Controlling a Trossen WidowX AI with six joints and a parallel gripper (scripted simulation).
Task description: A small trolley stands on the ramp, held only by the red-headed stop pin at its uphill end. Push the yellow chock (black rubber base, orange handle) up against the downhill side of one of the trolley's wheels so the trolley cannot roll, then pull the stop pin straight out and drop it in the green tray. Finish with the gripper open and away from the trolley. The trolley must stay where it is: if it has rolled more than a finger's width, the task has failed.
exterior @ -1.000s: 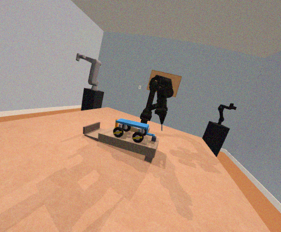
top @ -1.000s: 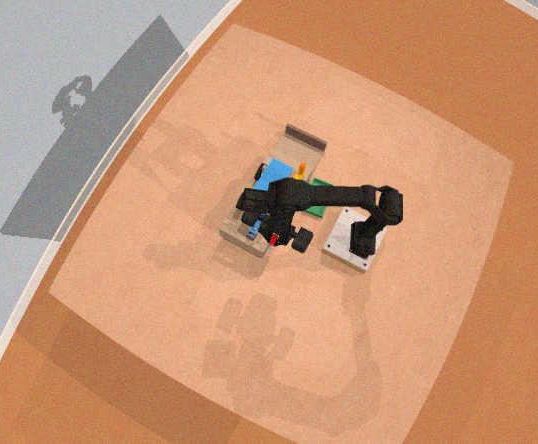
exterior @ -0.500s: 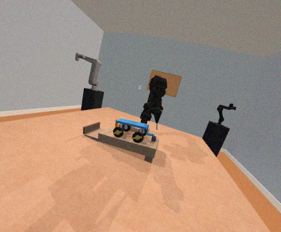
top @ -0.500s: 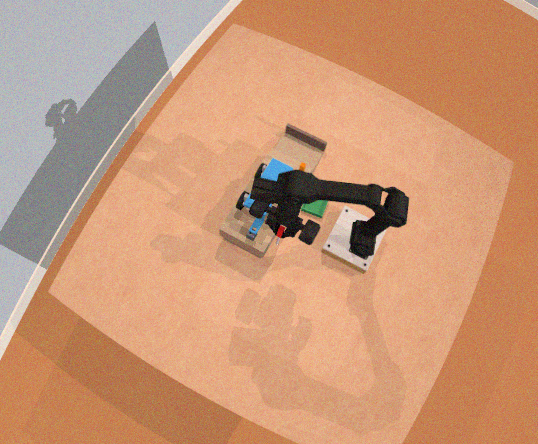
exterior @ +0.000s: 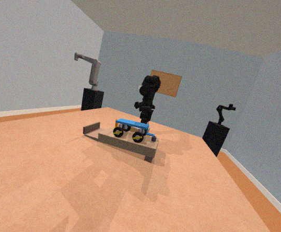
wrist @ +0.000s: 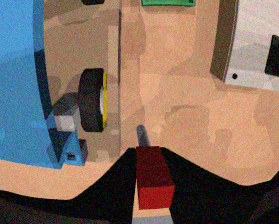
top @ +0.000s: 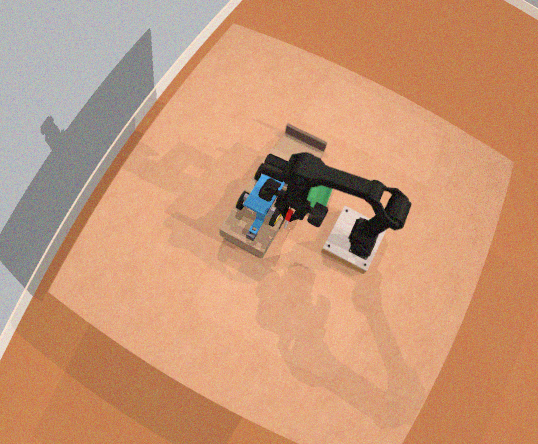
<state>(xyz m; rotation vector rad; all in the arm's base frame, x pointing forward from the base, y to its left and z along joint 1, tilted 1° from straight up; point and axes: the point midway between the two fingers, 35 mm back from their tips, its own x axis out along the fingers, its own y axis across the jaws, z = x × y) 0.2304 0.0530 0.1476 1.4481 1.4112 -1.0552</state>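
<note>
The green tray lies 40 mm behind my gripper tip, 160 mm to the right of it and 170 mm below it. From my gripper tip the other things lie so: blue trolley 100 mm ahead, 60 mm to the right, 50 mm below; then red-headed stop pin right at my gripper tip; then ramp 100 mm ahead, 60 mm to the right, 120 mm below.
</note>
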